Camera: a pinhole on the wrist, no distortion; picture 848 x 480 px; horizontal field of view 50.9 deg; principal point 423.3 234.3 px. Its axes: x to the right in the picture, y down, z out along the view. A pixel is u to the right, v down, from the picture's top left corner.
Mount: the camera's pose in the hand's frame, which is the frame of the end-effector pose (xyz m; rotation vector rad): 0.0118 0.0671 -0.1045 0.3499 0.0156 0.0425
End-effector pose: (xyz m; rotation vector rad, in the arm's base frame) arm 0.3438 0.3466 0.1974 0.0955 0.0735 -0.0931
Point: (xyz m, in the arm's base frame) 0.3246 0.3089 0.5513
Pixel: 302 411
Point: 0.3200 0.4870 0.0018
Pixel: behind the camera
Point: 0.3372 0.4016 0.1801
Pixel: 168 398
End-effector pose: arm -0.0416 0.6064 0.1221 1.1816 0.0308 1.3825
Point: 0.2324 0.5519 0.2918
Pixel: 670 225
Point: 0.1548 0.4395 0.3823
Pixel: outside the picture
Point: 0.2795 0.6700 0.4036
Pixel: outside the picture
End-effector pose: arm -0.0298 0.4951 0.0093 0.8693 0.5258 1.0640
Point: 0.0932 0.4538 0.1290
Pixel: 426 412
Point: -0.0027 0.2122 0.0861
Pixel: outside the picture
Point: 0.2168 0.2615 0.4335
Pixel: outside the picture
